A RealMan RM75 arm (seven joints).
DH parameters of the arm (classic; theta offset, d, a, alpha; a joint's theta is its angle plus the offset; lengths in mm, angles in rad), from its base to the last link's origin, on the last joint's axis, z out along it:
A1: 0 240.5 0 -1.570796
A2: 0 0 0 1.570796
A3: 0 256 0 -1.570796
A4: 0 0 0 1.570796
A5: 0 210 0 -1.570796
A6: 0 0 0 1.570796
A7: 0 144 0 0
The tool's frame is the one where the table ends.
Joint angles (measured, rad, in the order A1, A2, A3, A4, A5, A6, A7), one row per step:
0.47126, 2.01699, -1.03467, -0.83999, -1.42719, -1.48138, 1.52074
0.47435, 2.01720, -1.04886, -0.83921, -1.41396, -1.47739, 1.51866
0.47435, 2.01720, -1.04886, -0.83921, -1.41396, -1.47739, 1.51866
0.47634, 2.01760, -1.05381, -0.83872, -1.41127, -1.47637, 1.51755
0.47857, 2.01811, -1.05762, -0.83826, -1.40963, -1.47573, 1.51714
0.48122, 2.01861, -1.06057, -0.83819, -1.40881, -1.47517, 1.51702
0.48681, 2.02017, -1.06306, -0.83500, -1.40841, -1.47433, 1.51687
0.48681, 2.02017, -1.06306, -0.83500, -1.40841, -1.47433, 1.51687
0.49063, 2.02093, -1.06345, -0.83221, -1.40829, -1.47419, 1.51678
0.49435, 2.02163, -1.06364, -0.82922, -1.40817, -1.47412, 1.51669
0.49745, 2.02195, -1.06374, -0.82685, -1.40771, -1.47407, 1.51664
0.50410, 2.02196, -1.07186, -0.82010, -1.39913, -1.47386, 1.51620
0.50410, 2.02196, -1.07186, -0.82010, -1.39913, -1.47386, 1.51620
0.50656, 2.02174, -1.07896, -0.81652, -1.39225, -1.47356, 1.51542
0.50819, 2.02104, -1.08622, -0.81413, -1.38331, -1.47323, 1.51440
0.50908, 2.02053, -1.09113, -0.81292, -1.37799, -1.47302, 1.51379
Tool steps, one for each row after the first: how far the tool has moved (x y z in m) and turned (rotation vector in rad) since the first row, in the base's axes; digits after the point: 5 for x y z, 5 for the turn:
-0.00299, 0.00047, -0.00163, -0.00295, 0.00501, 0.00774
-0.00299, 0.00047, -0.00163, -0.00295, 0.00501, 0.00774
-0.00423, 0.00065, -0.00255, -0.00500, 0.00526, 0.01159
-0.00542, 0.00087, -0.00338, -0.00727, 0.00548, 0.01497
-0.00669, 0.00121, -0.00407, -0.00917, 0.00530, 0.01854
-0.00857, 0.00193, -0.00549, -0.01289, 0.00659, 0.02219
-0.00857, 0.00193, -0.00549, -0.01289, 0.00659, 0.02219
-0.00962, 0.00246, -0.00619, -0.01493, 0.00785, 0.02394
-0.01057, 0.00298, -0.00686, -0.01694, 0.00920, 0.02541
-0.01138, 0.00345, -0.00727, -0.01827, 0.01043, 0.02670
-0.01392, 0.00408, -0.00894, -0.02493, 0.01637, 0.03192
-0.01392, 0.00408, -0.00894, -0.02493, 0.01637, 0.03192
-0.01523, 0.00411, -0.01006, -0.02924, 0.02000, 0.03504
-0.01654, 0.00413, -0.01068, -0.03184, 0.02465, 0.03849
-0.01734, 0.00409, -0.01110, -0.03370, 0.02702, 0.04084

